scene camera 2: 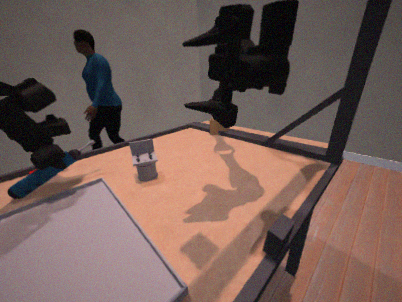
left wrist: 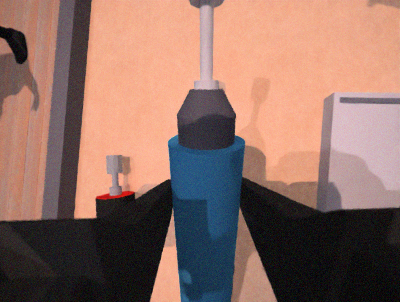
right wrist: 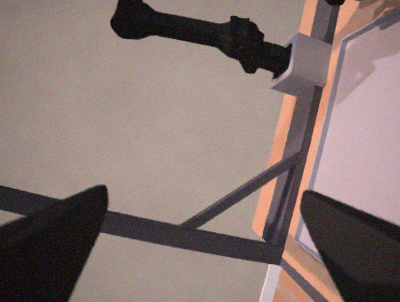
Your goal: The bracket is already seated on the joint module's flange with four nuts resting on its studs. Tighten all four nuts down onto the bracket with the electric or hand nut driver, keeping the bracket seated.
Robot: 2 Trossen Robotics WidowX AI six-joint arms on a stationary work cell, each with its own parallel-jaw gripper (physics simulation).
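Note:
The joint module stands upright on the table, with the L-shaped bracket on top. Small dark spots show on the bracket's flat part; the nuts are too small to tell apart. My left gripper is shut on the blue nut driver, left of the module in the scene view. The driver is tilted, its shaft rising toward the upper right, its socket apart from the bracket. My right gripper is open and empty, high above the table. The module does not show in either wrist view.
A red and black driver lies behind the left fingers in the left wrist view. A pale tray lies near the module. Dark frame bars edge the table. A person is beyond the table.

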